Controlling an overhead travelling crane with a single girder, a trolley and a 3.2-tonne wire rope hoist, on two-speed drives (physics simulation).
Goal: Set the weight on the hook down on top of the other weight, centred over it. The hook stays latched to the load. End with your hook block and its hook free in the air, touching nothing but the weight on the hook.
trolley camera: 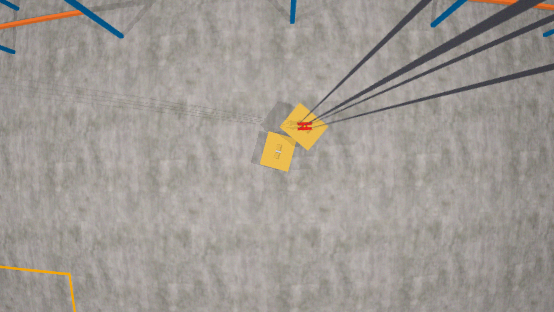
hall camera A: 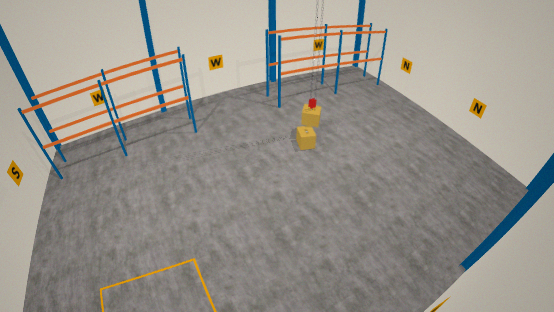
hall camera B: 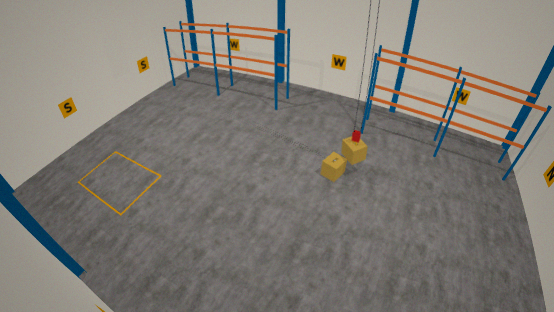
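Observation:
The weight on the hook is a yellow block (hall camera A: 310, 118) (hall camera B: 354, 151) (trolley camera: 299, 139), hanging behind and to one side of the other weight. The other weight (hall camera A: 306, 140) (hall camera B: 333, 169) (trolley camera: 271, 160), also a yellow block, stands on the floor with a small lug on top. My red hook block (hall camera A: 312, 103) (hall camera B: 356, 136) (trolley camera: 304, 126) is right above the hanging weight; the hook itself is hidden or too small to see. In the trolley view the hanging weight is up and right of the other, turned relative to it, their edges close. Whether they touch I cannot tell.
One blue and orange rack (hall camera A: 279, 72) (hall camera B: 368, 95) and another rack (hall camera A: 114, 117) (hall camera B: 276, 75) stand along the W wall. A yellow outlined square (hall camera A: 147, 274) (hall camera B: 100, 167) (trolley camera: 35, 270) is marked on the floor. The ropes run up right in the trolley view.

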